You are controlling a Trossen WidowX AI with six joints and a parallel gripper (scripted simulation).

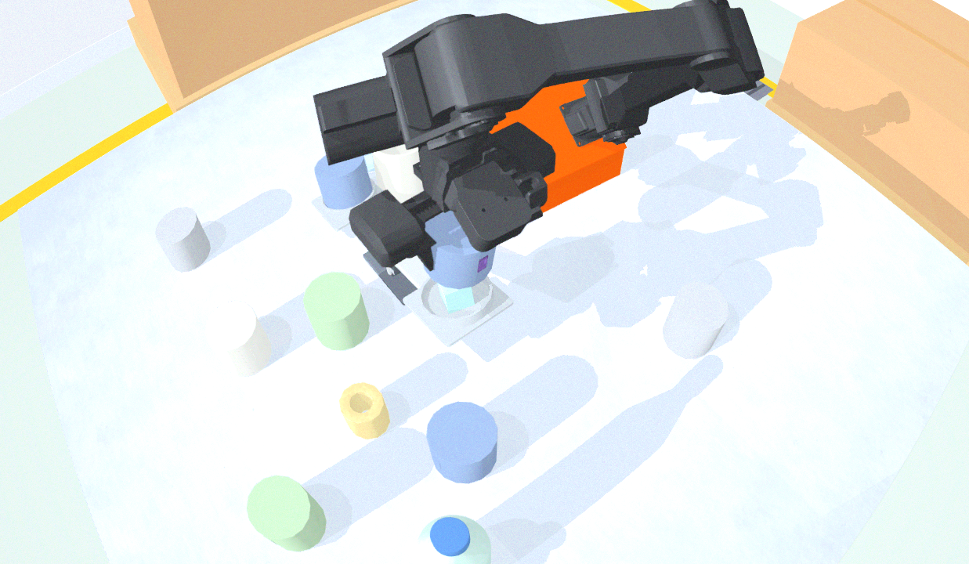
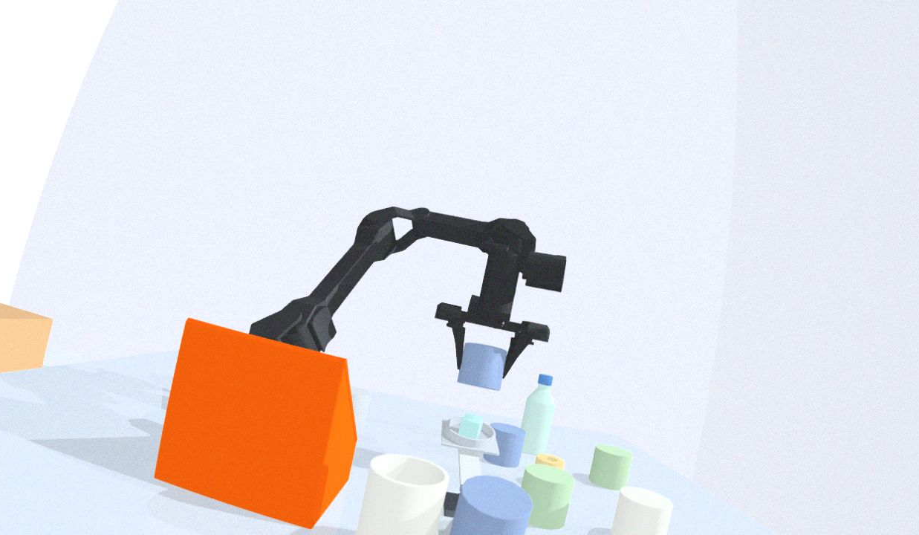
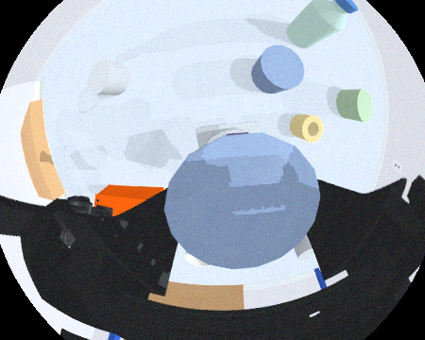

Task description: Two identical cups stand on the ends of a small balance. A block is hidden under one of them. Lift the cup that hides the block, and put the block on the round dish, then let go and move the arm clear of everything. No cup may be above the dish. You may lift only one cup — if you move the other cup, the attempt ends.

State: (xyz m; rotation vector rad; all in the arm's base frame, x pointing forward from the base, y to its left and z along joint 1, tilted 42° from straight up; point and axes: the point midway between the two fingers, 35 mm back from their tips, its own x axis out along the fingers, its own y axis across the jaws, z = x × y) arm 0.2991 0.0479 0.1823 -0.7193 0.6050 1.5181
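My gripper tip is 10 mm to the left of the pale teal block and 80 mm above it. From my gripper tip the other things lie so: yellow ring (150 mm ahead, 30 mm to the left, 150 mm below); balance (10 mm ahead, 140 mm to the right, 130 mm below); bottle (160 mm ahead, 230 mm to the left, 60 mm below).
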